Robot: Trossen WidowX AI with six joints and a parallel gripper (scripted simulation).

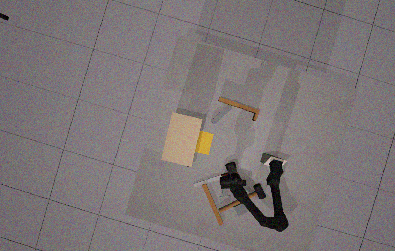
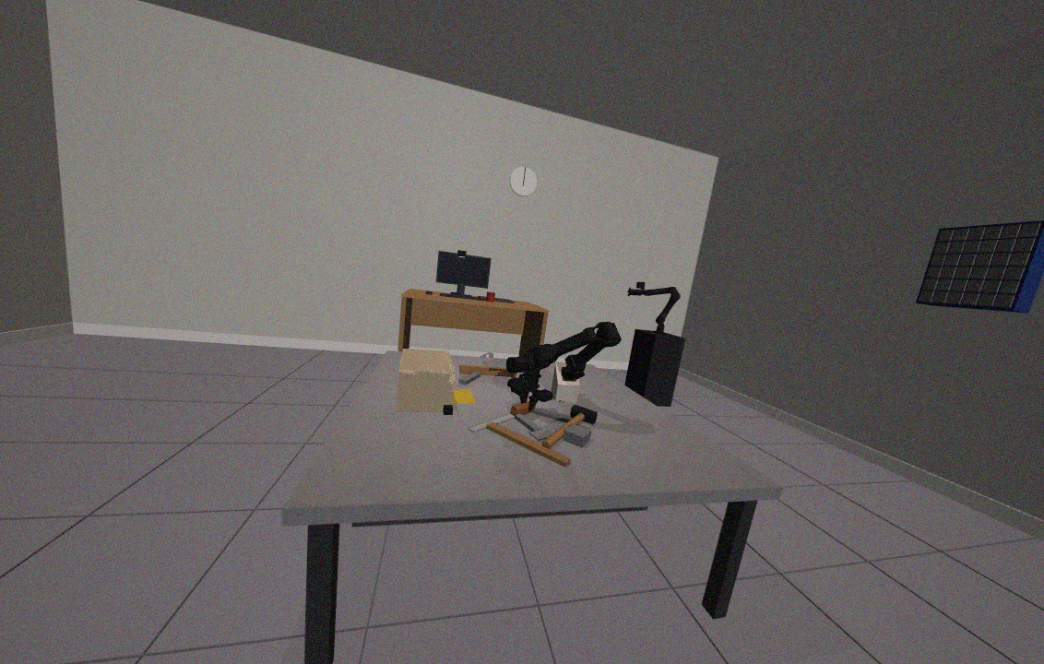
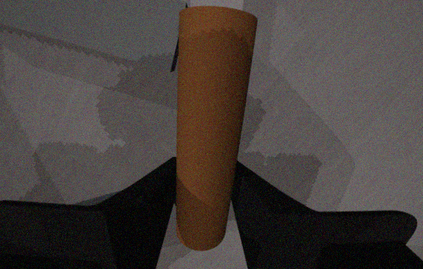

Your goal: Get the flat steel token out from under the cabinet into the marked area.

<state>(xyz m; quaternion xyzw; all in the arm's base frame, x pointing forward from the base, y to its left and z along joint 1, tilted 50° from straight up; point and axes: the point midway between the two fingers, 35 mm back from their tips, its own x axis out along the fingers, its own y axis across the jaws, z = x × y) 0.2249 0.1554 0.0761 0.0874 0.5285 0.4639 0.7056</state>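
Right now the grey l-shaped bracket is 15 cm to the left of my gripper tip and 1 cm ahead of it. Round my gripper tip: grey bar: 37 cm to the right, 18 cm ahead; grey block: 21 cm to the left, 12 cm behind, 1 cm above; wooden stick: 24 cm to the left, 7 cm ahead.
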